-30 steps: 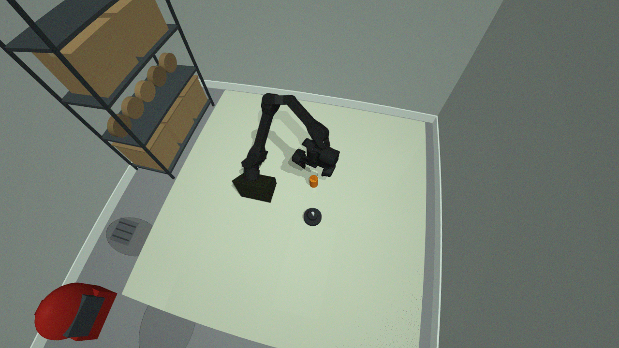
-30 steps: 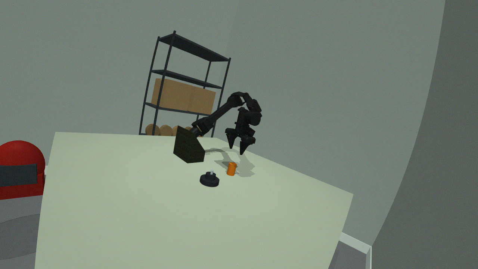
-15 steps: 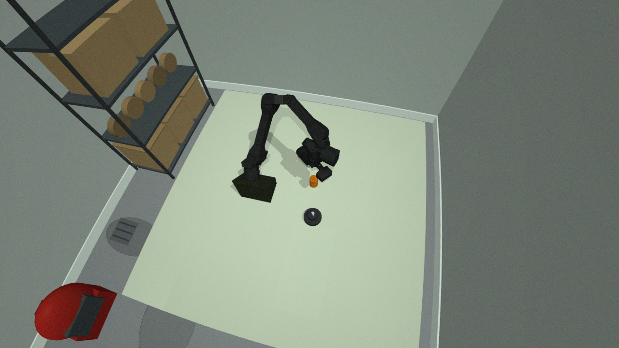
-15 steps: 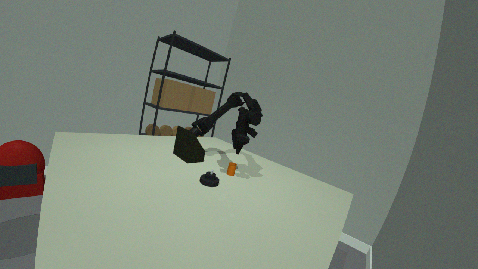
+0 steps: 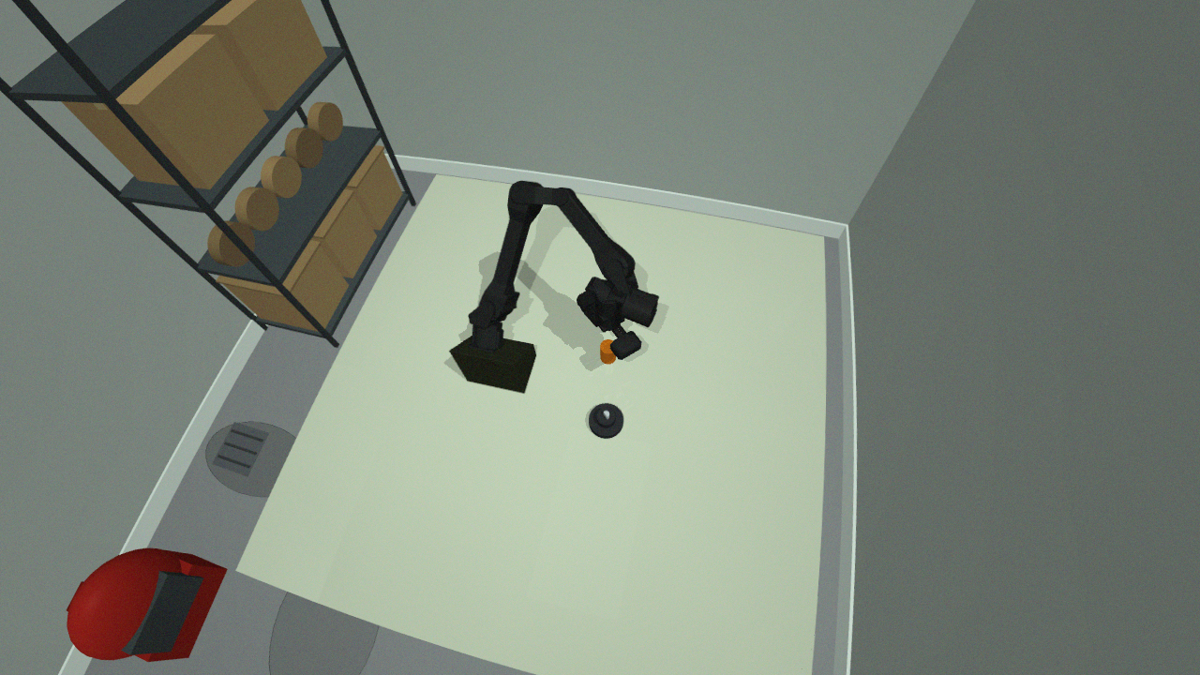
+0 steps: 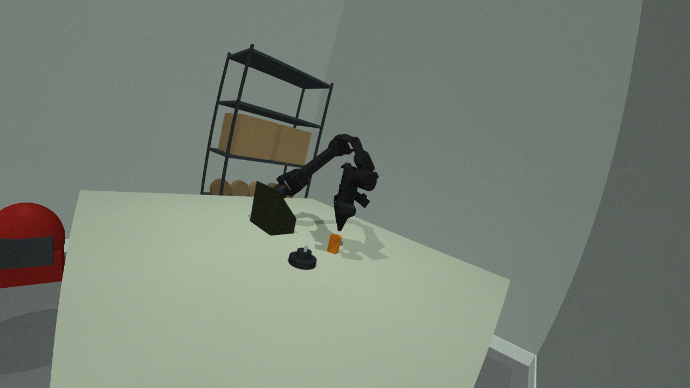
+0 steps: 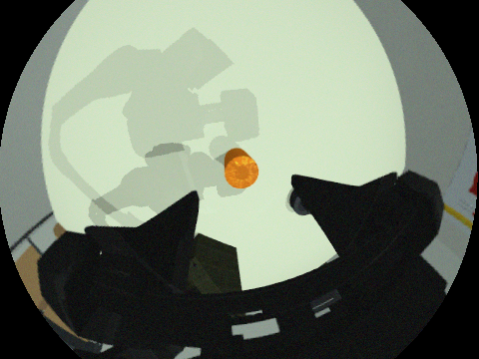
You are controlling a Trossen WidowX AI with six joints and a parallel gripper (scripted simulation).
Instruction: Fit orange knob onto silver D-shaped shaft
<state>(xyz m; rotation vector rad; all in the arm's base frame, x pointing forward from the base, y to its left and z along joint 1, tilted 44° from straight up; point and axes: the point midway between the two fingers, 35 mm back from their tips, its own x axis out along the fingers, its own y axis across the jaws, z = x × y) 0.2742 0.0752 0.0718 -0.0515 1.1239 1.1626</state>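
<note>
The orange knob is 50 mm below my gripper tip. From my gripper tip the other things lie so: round black pedestal (170 mm to the right, 60 mm below, 40 mm ahead).
</note>
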